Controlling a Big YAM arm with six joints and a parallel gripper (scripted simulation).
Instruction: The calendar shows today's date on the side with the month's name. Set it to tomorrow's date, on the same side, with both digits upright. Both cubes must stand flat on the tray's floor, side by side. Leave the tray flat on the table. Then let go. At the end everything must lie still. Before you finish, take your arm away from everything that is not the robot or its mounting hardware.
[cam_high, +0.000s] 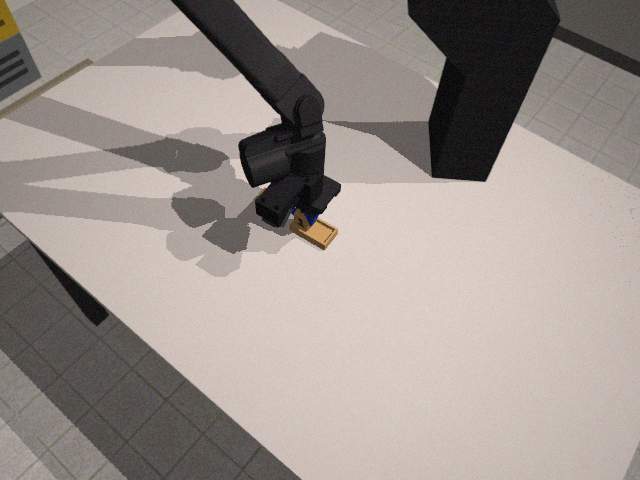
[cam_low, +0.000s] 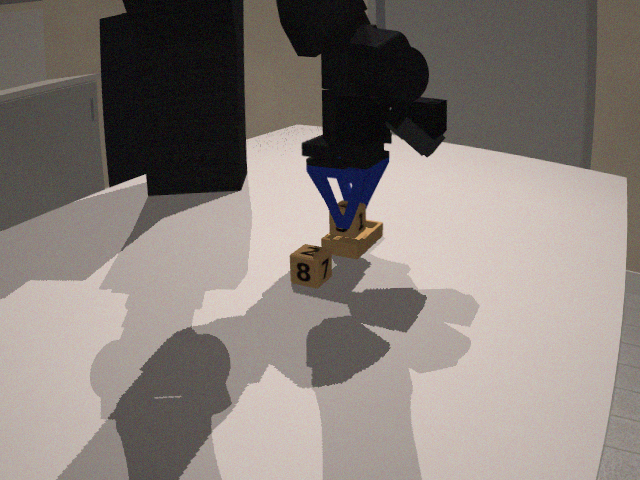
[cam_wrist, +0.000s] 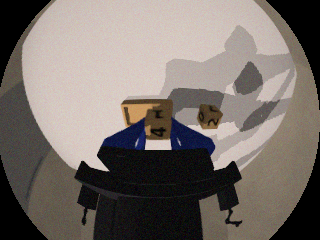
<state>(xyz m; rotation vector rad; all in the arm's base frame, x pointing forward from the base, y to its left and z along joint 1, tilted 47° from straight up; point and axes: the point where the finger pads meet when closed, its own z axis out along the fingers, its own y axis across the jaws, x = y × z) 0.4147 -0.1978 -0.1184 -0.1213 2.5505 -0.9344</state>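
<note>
Now: the wooden tray 2 cm to the left of my hand and 3 cm below it. Also, from my hand: wooden digit cube: 1 cm behind, 9 cm to the right, 2 cm below.
</note>
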